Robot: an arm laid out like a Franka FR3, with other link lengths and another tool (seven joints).
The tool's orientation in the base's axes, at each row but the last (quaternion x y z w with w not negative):
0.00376, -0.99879, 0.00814, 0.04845
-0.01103, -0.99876, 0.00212, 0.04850
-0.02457, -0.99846, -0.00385, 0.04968
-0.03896, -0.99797, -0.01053, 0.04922
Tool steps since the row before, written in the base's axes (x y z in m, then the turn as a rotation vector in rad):
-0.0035, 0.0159, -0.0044, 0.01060, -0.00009, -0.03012
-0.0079, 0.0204, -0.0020, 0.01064, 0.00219, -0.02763
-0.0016, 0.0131, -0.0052, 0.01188, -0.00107, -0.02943
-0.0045, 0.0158, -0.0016, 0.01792, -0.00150, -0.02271
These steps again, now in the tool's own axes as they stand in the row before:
0.0030, 0.0160, 0.0045, -0.01347, 0.00030, 0.02895
0.0081, 0.0202, 0.0027, -0.01321, 0.00257, 0.02646
0.0017, 0.0130, 0.0055, -0.01478, -0.00064, 0.02810
0.0055, 0.0154, 0.0024, -0.02014, -0.00047, 0.02081

